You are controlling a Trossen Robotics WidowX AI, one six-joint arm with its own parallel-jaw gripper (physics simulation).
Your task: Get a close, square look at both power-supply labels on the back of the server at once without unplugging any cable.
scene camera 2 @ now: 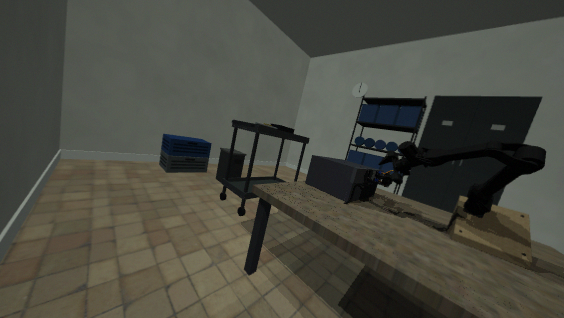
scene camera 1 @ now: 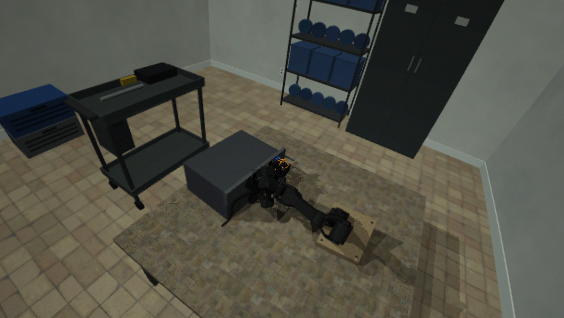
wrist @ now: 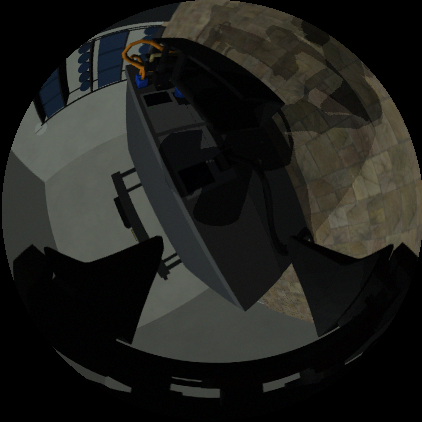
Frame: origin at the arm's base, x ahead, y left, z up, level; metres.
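Seen in the pictures: gripper, fingertip midpoint: (scene camera 2: pixel 379 171) (scene camera 1: pixel 257 184) (wrist: pixel 227 243); arm's base, link origin: (scene camera 2: pixel 474 209).
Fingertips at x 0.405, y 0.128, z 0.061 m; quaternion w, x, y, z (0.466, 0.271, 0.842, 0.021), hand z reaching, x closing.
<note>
Offsets run from my fingertips to a thing's top centre. "spot": to the spot under its first point. Level surfaces: height alone.
The grey server (scene camera 1: pixel 227 165) (scene camera 2: pixel 332 175) (wrist: pixel 155 185) lies on the table, its back towards the arm. In the wrist view the back appears steeply slanted and dark. Orange cables (scene camera 1: pixel 283 162) (scene camera 2: pixel 384 173) and blue plugs {dz -0.015, dx +0.055, dy -0.245 m} (wrist: pixel 141 80) are at one end; a black cable {spot: dz -0.101, dx +0.044, dy -0.004 m} (wrist: pixel 267 195) hangs at the other. Dark bulky parts stand out from the back. Dark rectangles show on the back, but I cannot make out either power-supply label's print. My gripper (scene camera 1: pixel 260 189) (scene camera 2: pixel 389 169) (wrist: pixel 227 243) is open and empty, close behind the server's back; contact cannot be told.
The arm's wooden base (scene camera 1: pixel 364 235) (scene camera 2: pixel 492 235) is on the table {dz -0.212 m} (scene camera 1: pixel 240 270) (scene camera 2: pixel 320 220). A black cart (scene camera 1: pixel 150 101) (scene camera 2: pixel 270 132) stands beyond the server. A shelf rack (scene camera 1: pixel 310 107) (scene camera 2: pixel 395 101) and dark cabinet (scene camera 1: pixel 425 65) (scene camera 2: pixel 480 140) stand by the wall.
</note>
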